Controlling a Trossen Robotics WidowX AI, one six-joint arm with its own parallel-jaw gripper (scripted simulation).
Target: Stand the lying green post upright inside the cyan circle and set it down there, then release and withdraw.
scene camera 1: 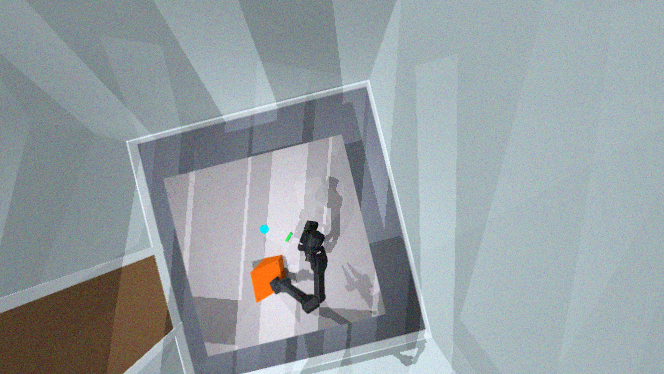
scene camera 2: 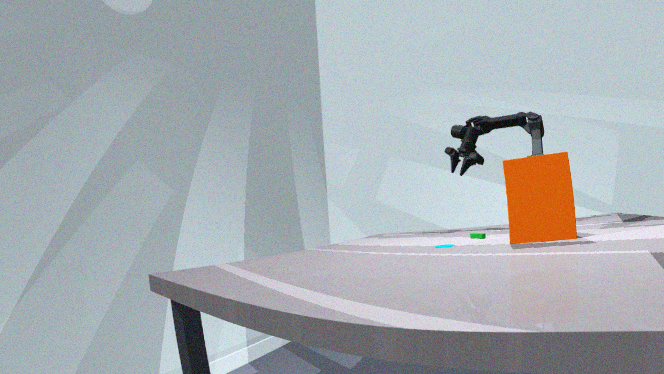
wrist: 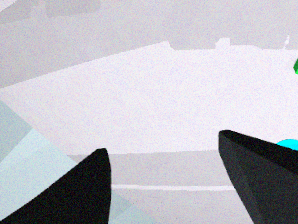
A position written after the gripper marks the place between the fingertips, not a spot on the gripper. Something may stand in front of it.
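Observation:
Gripper [scene camera 2: 456, 174] visible; it appears also in the wrist view [wrist: 164, 149].

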